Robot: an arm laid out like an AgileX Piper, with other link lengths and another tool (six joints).
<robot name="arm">
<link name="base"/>
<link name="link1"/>
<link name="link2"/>
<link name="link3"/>
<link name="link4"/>
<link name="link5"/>
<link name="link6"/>
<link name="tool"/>
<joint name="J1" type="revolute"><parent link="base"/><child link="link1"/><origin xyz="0 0 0.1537"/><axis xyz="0 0 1"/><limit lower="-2.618" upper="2.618"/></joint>
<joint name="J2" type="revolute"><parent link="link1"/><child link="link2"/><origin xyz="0 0 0"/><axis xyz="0 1 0"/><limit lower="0" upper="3.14"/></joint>
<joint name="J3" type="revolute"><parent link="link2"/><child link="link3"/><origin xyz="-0.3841 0 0.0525"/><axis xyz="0 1 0"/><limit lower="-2.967" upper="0"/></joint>
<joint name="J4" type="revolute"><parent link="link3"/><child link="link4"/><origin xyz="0.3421 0 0.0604"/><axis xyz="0.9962 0 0.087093"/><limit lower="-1.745" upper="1.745"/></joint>
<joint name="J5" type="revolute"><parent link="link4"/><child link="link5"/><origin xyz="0 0 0"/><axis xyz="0 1 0"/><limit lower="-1.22" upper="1.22"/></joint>
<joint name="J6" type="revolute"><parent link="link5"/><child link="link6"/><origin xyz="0.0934 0 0.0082"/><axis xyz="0.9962 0 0.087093"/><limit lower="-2.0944" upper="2.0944"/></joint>
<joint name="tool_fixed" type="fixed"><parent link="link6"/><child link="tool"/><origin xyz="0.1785 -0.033 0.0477" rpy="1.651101 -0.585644 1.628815"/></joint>
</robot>
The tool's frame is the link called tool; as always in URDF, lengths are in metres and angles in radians.
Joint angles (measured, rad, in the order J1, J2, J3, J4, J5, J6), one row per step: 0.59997, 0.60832, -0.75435, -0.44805, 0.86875, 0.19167; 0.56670, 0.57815, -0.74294, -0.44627, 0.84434, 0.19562; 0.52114, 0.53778, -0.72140, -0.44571, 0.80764, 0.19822; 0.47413, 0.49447, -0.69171, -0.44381, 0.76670, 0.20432; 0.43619, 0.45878, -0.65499, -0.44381, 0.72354, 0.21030; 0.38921, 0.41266, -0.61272, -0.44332, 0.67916, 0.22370; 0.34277, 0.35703, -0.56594, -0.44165, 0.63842, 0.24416; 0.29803, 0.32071, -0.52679, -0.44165, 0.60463, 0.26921; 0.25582, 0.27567, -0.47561, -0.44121, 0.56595, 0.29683; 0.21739, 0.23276, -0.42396, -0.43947, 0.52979, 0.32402; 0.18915, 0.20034, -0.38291, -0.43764, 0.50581, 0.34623; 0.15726, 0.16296, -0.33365, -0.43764, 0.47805, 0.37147; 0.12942, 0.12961, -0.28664, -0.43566, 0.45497, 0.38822; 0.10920, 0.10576, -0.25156, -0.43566, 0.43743, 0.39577; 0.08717, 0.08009, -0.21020, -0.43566, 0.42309, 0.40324; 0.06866, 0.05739, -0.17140, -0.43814, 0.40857, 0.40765
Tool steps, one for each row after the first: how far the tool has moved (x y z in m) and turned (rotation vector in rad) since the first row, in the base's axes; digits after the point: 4 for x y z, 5 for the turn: -0.0033, -0.0103, 0.0069, 0.02513, -0.03381, -0.02458; -0.0081, -0.0235, 0.0137, 0.05127, -0.07976, -0.05577; -0.0140, -0.0363, 0.0173, 0.07822, -0.12485, -0.08780; -0.0181, -0.0448, 0.0155, 0.09588, -0.16058, -0.10993; -0.0249, -0.0563, 0.0130, 0.12111, -0.20156, -0.14319; -0.0343, -0.0682, 0.0087, 0.15311, -0.24355, -0.17934; -0.0398, -0.0785, 0.0022, 0.17968, -0.27013, -0.21838; -0.0462, -0.0873, -0.0084, 0.20876, -0.29791, -0.25282; -0.0518, -0.0946, -0.0208, 0.23695, -0.32102, -0.28368; -0.0557, -0.0999, -0.0325, 0.25855, -0.33377, -0.30811; -0.0597, -0.1056, -0.0471, 0.28050, -0.34788, -0.33534; -0.0627, -0.1102, -0.0626, 0.29515, -0.35624, -0.35782; -0.0645, -0.1132, -0.0741, 0.29984, -0.36268, -0.37229; -0.0662, -0.1169, -0.0898, 0.30207, -0.36254, -0.39070; -0.0672, -0.1198, -0.1044, 0.29965, -0.36252, -0.40459
